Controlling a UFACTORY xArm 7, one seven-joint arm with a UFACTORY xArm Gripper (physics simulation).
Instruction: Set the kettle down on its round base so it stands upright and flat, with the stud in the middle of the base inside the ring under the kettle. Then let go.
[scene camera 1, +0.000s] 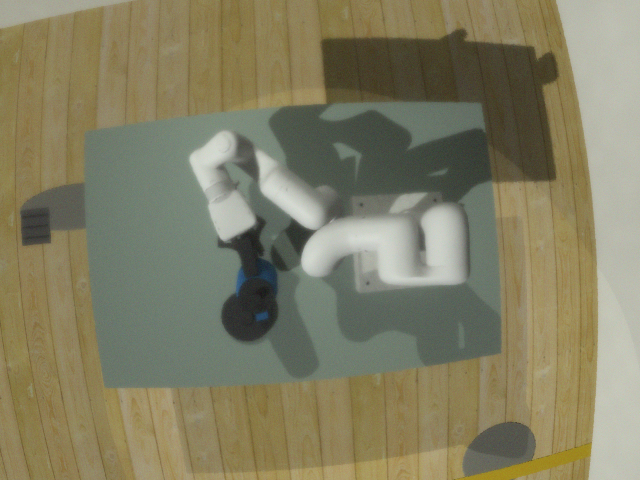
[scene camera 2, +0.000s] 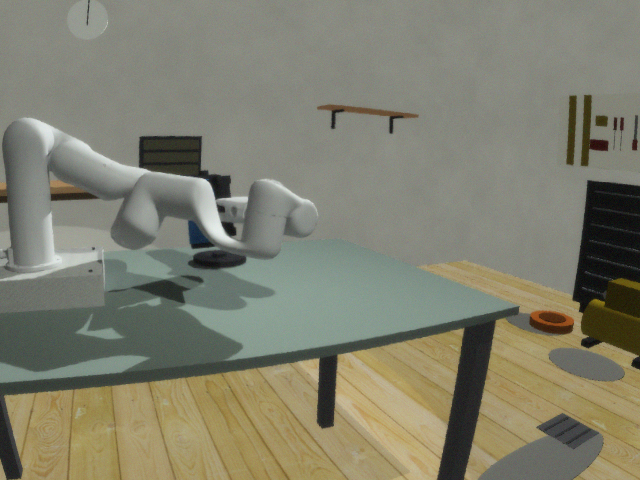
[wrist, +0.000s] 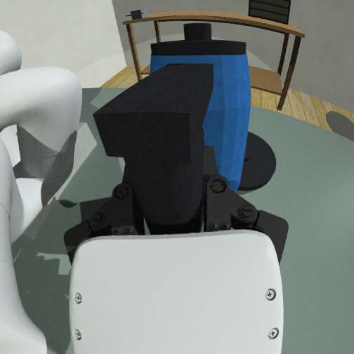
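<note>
The kettle (scene camera 1: 267, 272) (scene camera 2: 196, 235) (wrist: 230, 110) has a blue body, a black lid and a black handle. My gripper (scene camera 1: 249, 264) (wrist: 169, 144) is shut on the handle; its fingertips are largely hidden. The round black base (scene camera 1: 236, 322) (scene camera 2: 218, 262) (wrist: 267, 170) lies flat on the table. The kettle is held off the base and to one side of it. In scene camera 2 its bottom shows above and left of the base's middle, and its top leans to the right. The small stud (scene camera 2: 219, 253) shows in the base's middle. The ring under the kettle is hidden.
The green table (scene camera 1: 155, 310) (scene camera 2: 336, 299) bears the arm's pale mounting block (scene camera 1: 364, 283) (scene camera 2: 51, 291). The white arm's links (scene camera 1: 294, 196) (scene camera 2: 173, 191) reach over the table and partly block the kettle in scene camera 2. A wooden bench (wrist: 225, 19) stands beyond the table.
</note>
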